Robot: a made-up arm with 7 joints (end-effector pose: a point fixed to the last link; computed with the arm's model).
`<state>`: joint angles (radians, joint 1 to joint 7).
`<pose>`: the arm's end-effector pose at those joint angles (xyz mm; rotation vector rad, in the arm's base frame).
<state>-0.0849 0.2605 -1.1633 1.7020 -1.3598 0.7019 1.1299</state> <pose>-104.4 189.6 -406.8 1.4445 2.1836 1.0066</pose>
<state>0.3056 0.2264 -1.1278 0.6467 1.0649 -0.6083 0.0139</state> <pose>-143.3 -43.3 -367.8 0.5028 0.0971 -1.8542</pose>
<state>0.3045 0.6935 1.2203 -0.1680 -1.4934 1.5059 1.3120</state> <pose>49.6 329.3 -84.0 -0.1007 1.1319 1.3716</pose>
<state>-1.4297 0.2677 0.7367 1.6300 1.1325 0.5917 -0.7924</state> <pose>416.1 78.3 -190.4 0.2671 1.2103 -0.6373</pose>
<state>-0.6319 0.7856 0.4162 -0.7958 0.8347 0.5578 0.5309</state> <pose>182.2 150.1 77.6 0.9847 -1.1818 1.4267</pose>
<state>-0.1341 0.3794 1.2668 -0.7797 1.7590 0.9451 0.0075</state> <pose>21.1 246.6 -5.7 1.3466 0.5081 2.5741</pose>
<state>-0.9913 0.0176 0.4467 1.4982 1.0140 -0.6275 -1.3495</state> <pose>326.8 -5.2 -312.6 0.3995 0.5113 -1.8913</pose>
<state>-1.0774 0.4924 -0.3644 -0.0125 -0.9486 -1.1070 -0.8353</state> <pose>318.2 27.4 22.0 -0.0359 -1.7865 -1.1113</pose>
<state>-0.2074 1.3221 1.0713 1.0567 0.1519 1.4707 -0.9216</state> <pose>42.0 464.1 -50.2 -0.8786 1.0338 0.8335</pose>
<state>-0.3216 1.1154 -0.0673 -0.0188 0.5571 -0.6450 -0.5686</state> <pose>262.9 199.5 -98.7 1.7569 -0.1427 -1.0483</pose>
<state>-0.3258 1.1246 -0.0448 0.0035 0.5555 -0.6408 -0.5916</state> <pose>265.0 207.1 -93.4 1.7720 -0.0993 -1.0287</pose>
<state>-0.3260 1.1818 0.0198 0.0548 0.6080 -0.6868 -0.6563</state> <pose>265.6 228.0 -74.9 1.8937 0.0203 -1.0347</pose>
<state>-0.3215 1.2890 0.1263 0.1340 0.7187 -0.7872 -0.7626</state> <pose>261.9 258.5 -39.7 2.1057 0.2508 -1.0625</pose>
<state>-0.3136 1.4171 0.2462 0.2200 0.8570 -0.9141 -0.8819</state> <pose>252.7 285.8 5.0 2.3142 0.5715 -1.0930</pose>
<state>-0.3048 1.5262 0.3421 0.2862 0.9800 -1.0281 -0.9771</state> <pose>242.1 301.5 43.9 2.4448 0.8820 -1.1167</pose>
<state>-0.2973 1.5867 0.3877 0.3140 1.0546 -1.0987 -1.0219</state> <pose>235.7 306.1 63.7 2.5035 1.0623 -1.1438</pose>
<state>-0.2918 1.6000 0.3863 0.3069 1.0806 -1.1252 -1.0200</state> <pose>235.0 304.5 64.6 2.5308 1.0923 -1.1822</pose>
